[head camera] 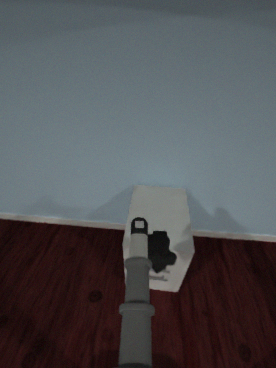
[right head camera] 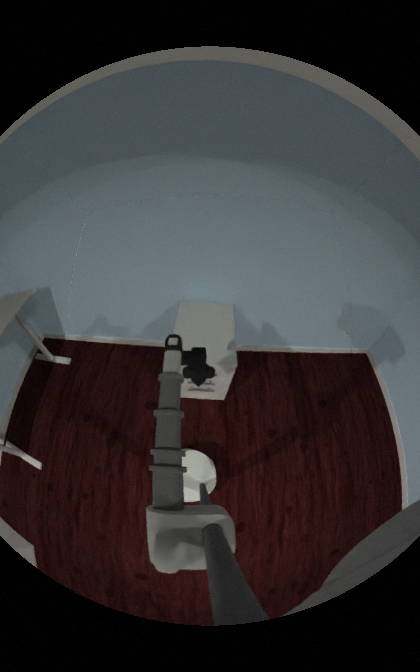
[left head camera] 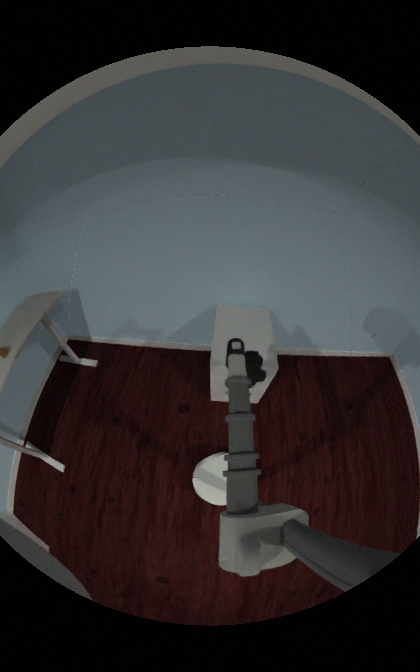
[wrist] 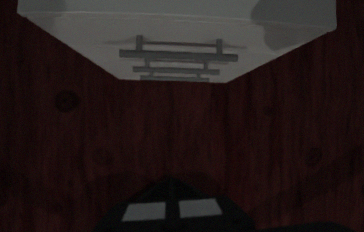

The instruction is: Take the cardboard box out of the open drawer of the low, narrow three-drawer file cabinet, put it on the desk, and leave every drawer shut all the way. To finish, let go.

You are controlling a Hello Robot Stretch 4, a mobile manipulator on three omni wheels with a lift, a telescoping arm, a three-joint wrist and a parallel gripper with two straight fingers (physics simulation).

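The low white file cabinet (head camera: pixel 160 202) (left head camera: pixel 245 320) (right head camera: pixel 207 320) (wrist: pixel 75 35) stands against the wall. Its three bar handles show in the wrist view, the top handle (wrist: pixel 178 55) nearest; no drawer is seen standing out. My gripper (head camera: pixel 159 270) (right head camera: pixel 199 384) (wrist: pixel 172 193) is shut and empty, fingers pointing down, in front of and above the cabinet's front side. The desk (left head camera: pixel 30 310) (right head camera: pixel 15 302) is at the left edge of both side head views. A small brown thing (left head camera: pixel 4 352) lies on it, cut by the frame edge, perhaps the cardboard box.
A white round object (left head camera: pixel 209 480) (right head camera: pixel 201 465) is on the floor beneath my arm. The desk's white legs (left head camera: pixel 62 340) (right head camera: pixel 35 335) reach the floor at the left. The blue wall (head camera: pixel 140 100) rises behind the cabinet. Grey shapes cut into the lower corners of the side head views.
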